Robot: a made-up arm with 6 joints.
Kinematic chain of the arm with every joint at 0, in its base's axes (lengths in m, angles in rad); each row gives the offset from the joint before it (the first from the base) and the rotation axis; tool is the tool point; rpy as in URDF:
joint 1: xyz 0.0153 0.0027 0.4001 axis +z
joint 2: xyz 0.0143 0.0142 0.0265 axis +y
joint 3: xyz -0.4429 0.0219 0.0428 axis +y
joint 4: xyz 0.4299 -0.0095 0.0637 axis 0.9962 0 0.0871
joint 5: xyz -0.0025 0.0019 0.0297 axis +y
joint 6: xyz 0.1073 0.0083 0.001 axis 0.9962 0 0.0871
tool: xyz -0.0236 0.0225 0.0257 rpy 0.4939 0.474 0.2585
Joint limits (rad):
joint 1: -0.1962..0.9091
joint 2: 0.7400..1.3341
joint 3: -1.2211..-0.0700
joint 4: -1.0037..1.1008
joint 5: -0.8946..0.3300
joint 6: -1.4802..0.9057
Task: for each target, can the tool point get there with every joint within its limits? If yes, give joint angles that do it. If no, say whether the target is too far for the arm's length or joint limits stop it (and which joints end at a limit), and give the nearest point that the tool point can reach.
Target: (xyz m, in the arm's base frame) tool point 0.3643 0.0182 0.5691
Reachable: yes | joints 0.1278 1.2870 -0.3900 0.8754 -0.4331 0.4044
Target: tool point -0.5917 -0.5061 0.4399
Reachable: no: joint limits stop it (at a limit: joint 1, joint 2, joint 3, joint 4, joint 5, joint 6) | nearest point 0.1478 -0.0983 0.5661 | short by 0.854 m
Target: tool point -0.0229 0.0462 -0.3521
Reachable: no: joint limits stop it (at a limit: joint 1, joint 2, joint 3, joint 4) | nearest point 0.0640 0.1466 0.3851 | short by 0.749 m
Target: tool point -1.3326 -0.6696 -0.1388
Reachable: no: too far | nearest point 0.0611 0.1322 0.3917 | short by 1.693 m
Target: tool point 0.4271 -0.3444 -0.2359
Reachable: no: joint limits stop it (at a limit: joint 1, joint 2, joint 3, joint 4, joint 6) | nearest point 0.2080 -0.0583 0.4078 | short by 0.738 m
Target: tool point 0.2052 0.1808 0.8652
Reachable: yes | joints 0.3392 0.8034 -0.7456 -0.4913 -0.6824 -0.7774
